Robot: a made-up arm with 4 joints.
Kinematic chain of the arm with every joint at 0, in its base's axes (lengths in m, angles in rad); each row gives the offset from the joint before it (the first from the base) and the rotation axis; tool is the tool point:
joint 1: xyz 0 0 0.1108 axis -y
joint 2: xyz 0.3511 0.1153 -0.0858 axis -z
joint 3: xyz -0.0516 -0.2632 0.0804 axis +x
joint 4: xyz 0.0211 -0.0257 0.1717 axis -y
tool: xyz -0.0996 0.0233 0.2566
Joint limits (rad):
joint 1: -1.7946..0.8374
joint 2: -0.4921..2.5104
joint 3: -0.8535..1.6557
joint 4: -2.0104..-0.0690
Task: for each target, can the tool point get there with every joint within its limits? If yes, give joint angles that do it. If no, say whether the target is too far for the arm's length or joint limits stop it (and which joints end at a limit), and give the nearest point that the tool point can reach.
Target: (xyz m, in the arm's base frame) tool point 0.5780 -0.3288 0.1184
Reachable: yes | joints -0.2935 0.0812 0.7270 -1.6795
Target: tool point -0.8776 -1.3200 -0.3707
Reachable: no: too far | nearest point -0.1560 -0.5778 -0.3689 | short by 1.035 m
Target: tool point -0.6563 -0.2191 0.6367
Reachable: no: joint limits stop it (at a limit: joint 1) | nearest point -0.2812 -0.1378 0.4296 | short by 0.436 m
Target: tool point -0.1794 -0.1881 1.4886
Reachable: no: too far | nearest point 0.0905 -0.1734 0.8217 | short by 0.720 m
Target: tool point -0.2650 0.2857 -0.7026
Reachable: no: joint limits stop it (at a limit: joint 1, joint 2, joint 3, joint 4) | nearest point -0.0470 0.0986 -0.5318 | short by 0.334 m
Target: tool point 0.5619 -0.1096 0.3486
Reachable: yes | joints -0.2325 0.0895 -0.1470 -1.1369
